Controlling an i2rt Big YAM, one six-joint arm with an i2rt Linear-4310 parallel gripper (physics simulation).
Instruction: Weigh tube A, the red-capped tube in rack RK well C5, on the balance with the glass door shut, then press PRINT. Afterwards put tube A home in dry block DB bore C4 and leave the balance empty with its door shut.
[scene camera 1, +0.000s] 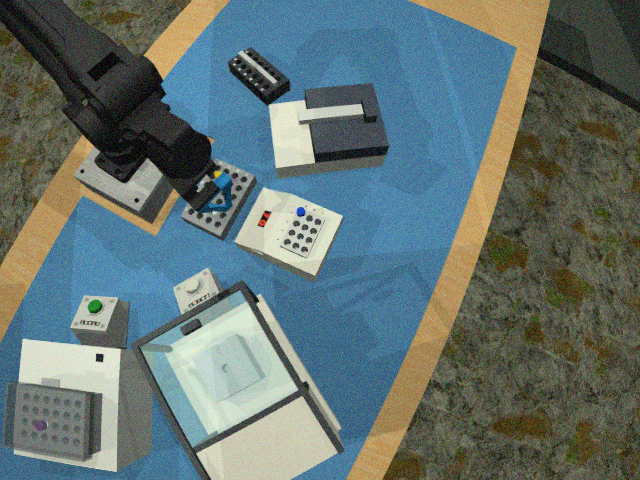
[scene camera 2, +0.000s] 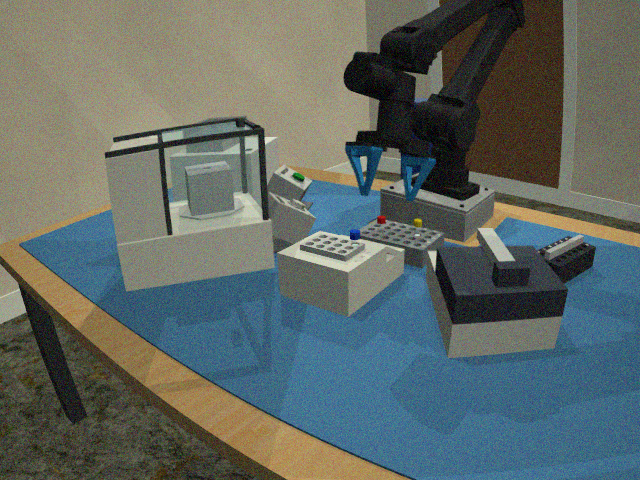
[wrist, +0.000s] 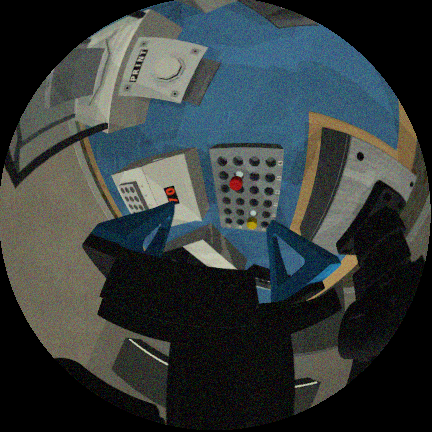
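Where they show: gripper, fingertip midpoint: (scene camera 1: 212, 192) (scene camera 2: 388, 198) (wrist: 224, 216); arm's base, origin of the base link: (scene camera 1: 130, 150) (scene camera 2: 445, 189) (wrist: 370, 221).
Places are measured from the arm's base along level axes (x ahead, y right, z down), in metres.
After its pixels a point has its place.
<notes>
My gripper (scene camera 1: 219, 199) {y -0.006, x 0.210, z -0.031 m} (scene camera 2: 387, 196) {y -0.006, x 0.210, z -0.031 m} (wrist: 224, 216) {y -0.006, x 0.210, z -0.031 m} is open and empty, pointing down above rack RK (scene camera 1: 221, 234) {y 0.037, x 0.243, z 0.031 m} (scene camera 2: 413, 256) {y -0.071, x 0.233, z 0.042 m} (wrist: 215, 172) {y 0.010, x 0.236, z 0.028 m}. Red-capped tube A (scene camera 2: 381, 219) {y 0.005, x 0.213, z 0.006 m} (wrist: 236, 183) {y 0.010, x 0.205, z 0.004 m} stands upright in the rack below the fingers; the arm hides it in scene camera 1. The white dry block (scene camera 1: 330, 222) {y -0.068, x 0.398, z -0.003 m} (scene camera 2: 315, 279) {y -0.040, x 0.416, z 0.019 m} (wrist: 150, 175) {y 0.015, x 0.319, z 0.001 m} has a red display and a grid of bores. The balance (scene camera 1: 258, 428) {y 0.241, x 0.475, z -0.146 m} (scene camera 2: 196, 258) {y 0.147, x 0.471, z 0.023 m} has a glass chamber; its pan area holds no tube, and I cannot tell the door's position. The pale PRINT button (scene camera 1: 194, 285) {y 0.136, x 0.268, z -0.013 m} (wrist: 167, 68) {y 0.135, x 0.262, z -0.010 m} is beside it.
A yellow-capped tube (scene camera 1: 217, 174) {y -0.046, x 0.182, z 0.004 m} (scene camera 2: 417, 222) {y -0.049, x 0.188, z 0.005 m} (wrist: 252, 225) {y -0.047, x 0.181, z 0.004 m} shares the rack. A blue-capped tube (scene camera 1: 300, 211) {y -0.051, x 0.352, z -0.029 m} (scene camera 2: 354, 234) {y -0.056, x 0.357, z -0.027 m} stands at the dry block's corner. A dark-lidded device (scene camera 1: 346, 134) {y -0.218, x 0.342, z -0.022 m} (scene camera 2: 501, 304) {y -0.281, x 0.382, z -0.008 m} and a black rack (scene camera 1: 258, 74) {y -0.279, x 0.106, z 0.022 m} (scene camera 2: 568, 258) {y -0.303, x 0.129, z 0.022 m} stand nearby. A green button (scene camera 1: 95, 306) {y 0.263, x 0.138, z -0.012 m} (scene camera 2: 298, 176) {y 0.260, x 0.139, z -0.010 m} is farther off.
</notes>
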